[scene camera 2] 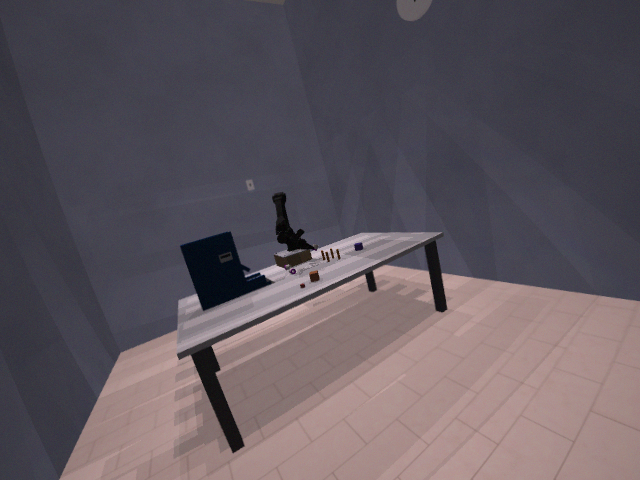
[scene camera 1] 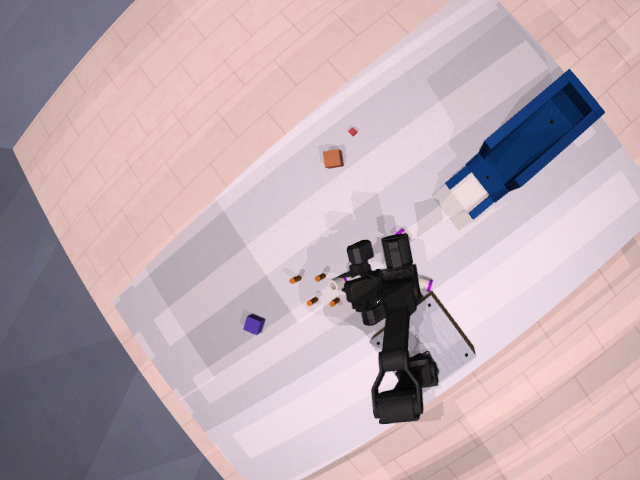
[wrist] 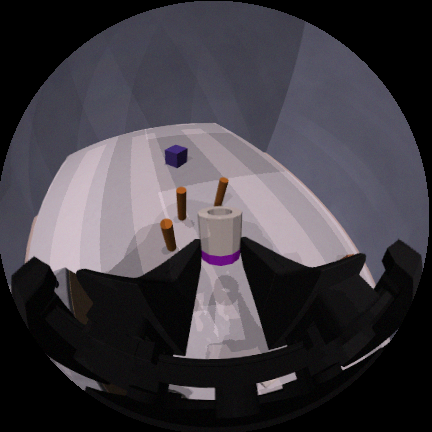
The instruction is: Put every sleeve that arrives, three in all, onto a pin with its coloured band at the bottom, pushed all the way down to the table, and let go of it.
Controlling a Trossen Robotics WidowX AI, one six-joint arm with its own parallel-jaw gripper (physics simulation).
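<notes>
My gripper (scene camera 1: pixel 341 283) (wrist: pixel 220 243) is shut on a pale sleeve (scene camera 1: pixel 334 284) (scene camera 2: pixel 315 247) (wrist: pixel 220 232), held upright with its purple band at the bottom. In the wrist view the sleeve's open top faces up. It is above the table, just beside the group of orange pins. One pin (scene camera 1: pixel 334 301) (wrist: pixel 168 235) is nearest on one side; another pin (scene camera 1: pixel 320 276) is close in front. The other two pins (scene camera 1: pixel 295 279) (scene camera 1: pixel 312 301) stand farther off. In the wrist view the sleeve hides one pin. A second sleeve (scene camera 1: pixel 424 282) lies on its side; a third (scene camera 1: pixel 399 231) is mostly hidden by the gripper.
A box with a pale top (scene camera 1: pixel 445 338) (scene camera 2: pixel 293 258) stands under the arm. A blue chute (scene camera 1: pixel 535 142) (scene camera 2: pixel 211 268) with a white block (scene camera 1: pixel 469 193) at its end is at the right. An orange cube (scene camera 1: pixel 332 158), a small red cube (scene camera 1: pixel 352 131) and a purple cube (scene camera 1: pixel 253 324) (wrist: pixel 176 156) are on the table.
</notes>
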